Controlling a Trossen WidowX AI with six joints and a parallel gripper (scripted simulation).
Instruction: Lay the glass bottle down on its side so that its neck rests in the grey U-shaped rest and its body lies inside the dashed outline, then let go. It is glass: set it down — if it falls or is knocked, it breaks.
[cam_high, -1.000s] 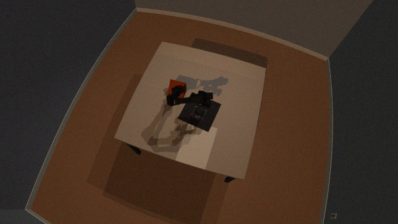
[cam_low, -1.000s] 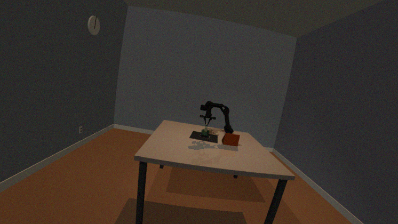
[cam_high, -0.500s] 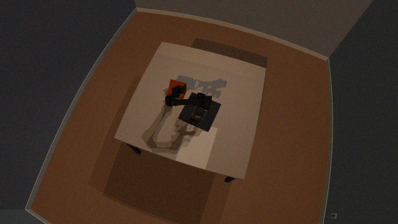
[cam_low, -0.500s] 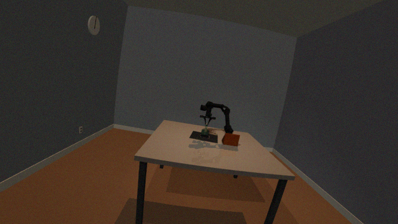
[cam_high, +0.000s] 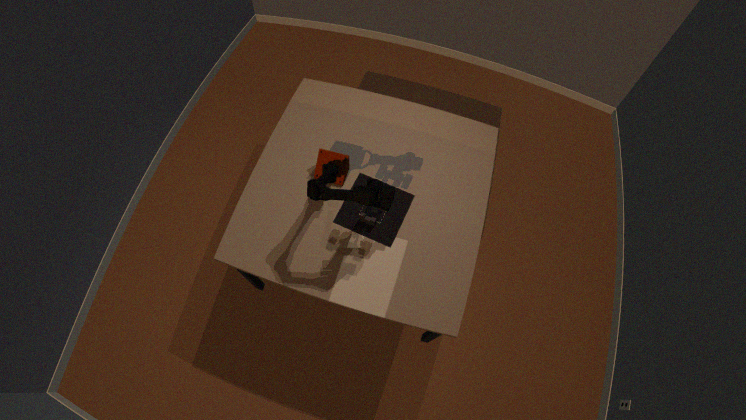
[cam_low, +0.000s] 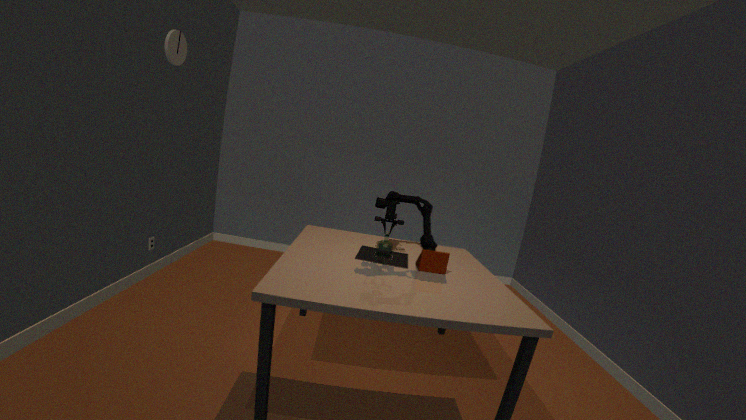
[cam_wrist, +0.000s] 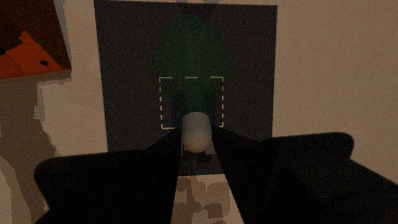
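My gripper tip is 4 cm to the right of the green glass bottle and 4 cm above it. The rest, counted from my gripper tip: dark mat: 14 cm below, 4 cm to the left.
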